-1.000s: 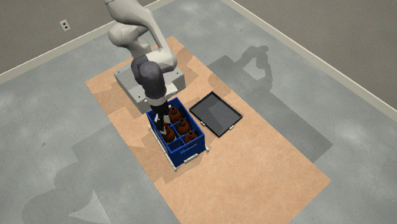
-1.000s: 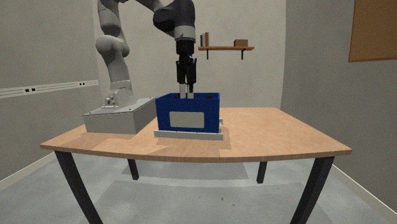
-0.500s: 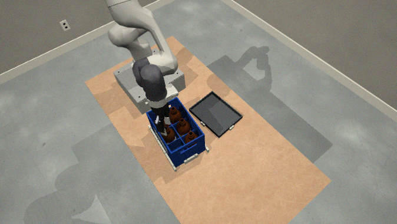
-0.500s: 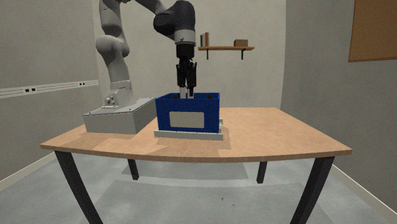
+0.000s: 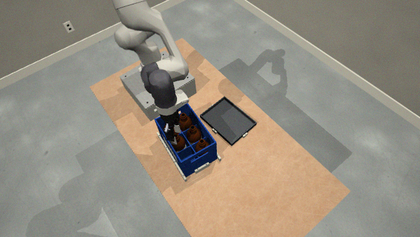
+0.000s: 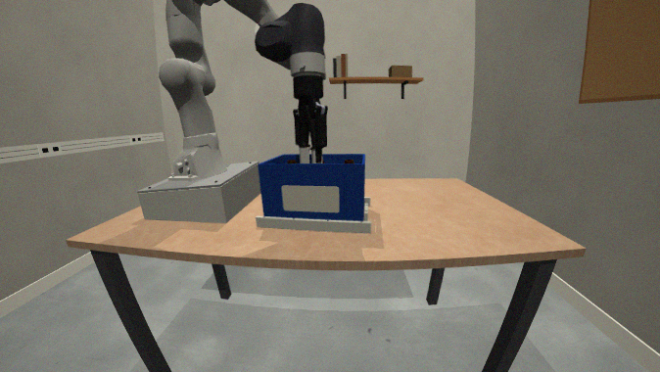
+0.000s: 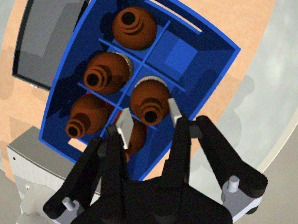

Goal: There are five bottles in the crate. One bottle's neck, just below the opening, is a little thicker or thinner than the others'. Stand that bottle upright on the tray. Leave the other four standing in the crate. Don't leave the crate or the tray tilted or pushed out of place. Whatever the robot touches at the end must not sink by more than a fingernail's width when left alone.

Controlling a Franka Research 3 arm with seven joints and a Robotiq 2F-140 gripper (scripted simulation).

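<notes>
My hand is 9 cm above the blue crate and 5 cm to the right of it. From my hand the other things lie so: bottle (9 cm below, 8 cm behind); then dark grey tray (31 cm to the left, 16 cm below, 2 cm behind).
</notes>
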